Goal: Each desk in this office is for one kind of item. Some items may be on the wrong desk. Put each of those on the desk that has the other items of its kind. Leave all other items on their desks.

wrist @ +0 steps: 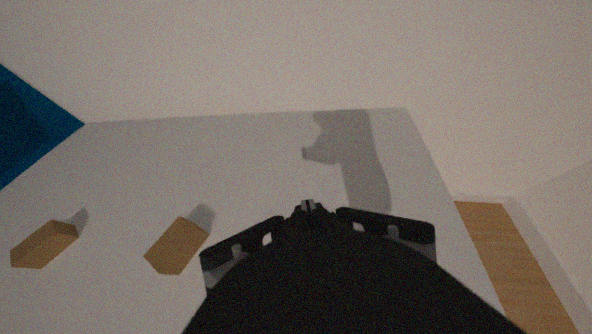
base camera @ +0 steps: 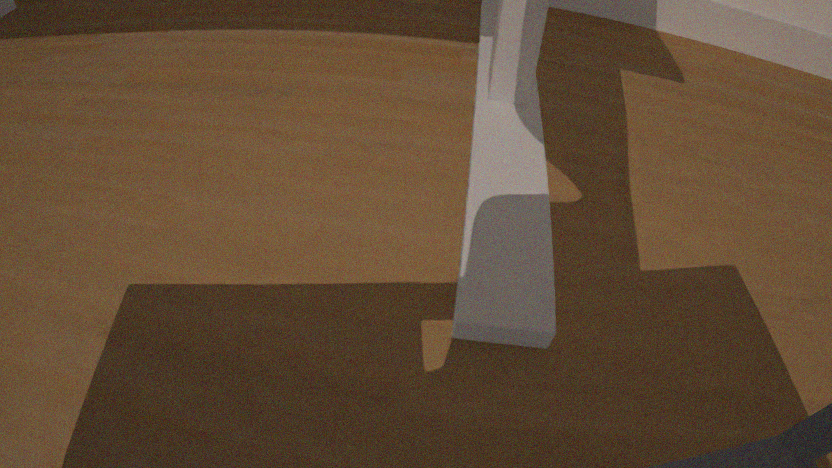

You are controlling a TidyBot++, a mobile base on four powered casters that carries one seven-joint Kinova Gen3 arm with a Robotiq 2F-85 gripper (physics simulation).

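Places are measured from the arm's base along level axes (x right, y ahead, z up), in metres.
Where they show: gripper, fingertip midpoint: (wrist: pixel 308 208).
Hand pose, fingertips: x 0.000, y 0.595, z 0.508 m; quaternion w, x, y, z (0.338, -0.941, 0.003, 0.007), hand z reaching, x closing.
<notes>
Each offset is from my fingertips to the top centre of the thing. Level surfaces: height alone.
In the wrist view a pale grey desk top @(dz -0.185 m) (wrist: pixel 250 160) spreads below the gripper. Two tan-brown blocks stand on it at the left: one block @(dx -0.283, dy +0.020, dz -0.135 m) (wrist: pixel 176 246) is left of the gripper, and another block @(dx -0.666, dy +0.054, dz -0.135 m) (wrist: pixel 44 244) is farther left. My gripper (wrist: pixel 308 208) is shut with its fingertips together and nothing between them. It is above the desk, to the right of both blocks, and casts a shadow on the desk top. The base camera does not show the gripper or the blocks.
A blue surface (wrist: pixel 30 125) juts in at the left edge of the wrist view, beside the desk. Wooden floor @(dz -0.905 m) (wrist: pixel 520 265) shows to the right, bounded by a pale wall. In the base view a pale grey upright (base camera: pixel 509 250) stands over the wooden floor (base camera: pixel 232 174).
</notes>
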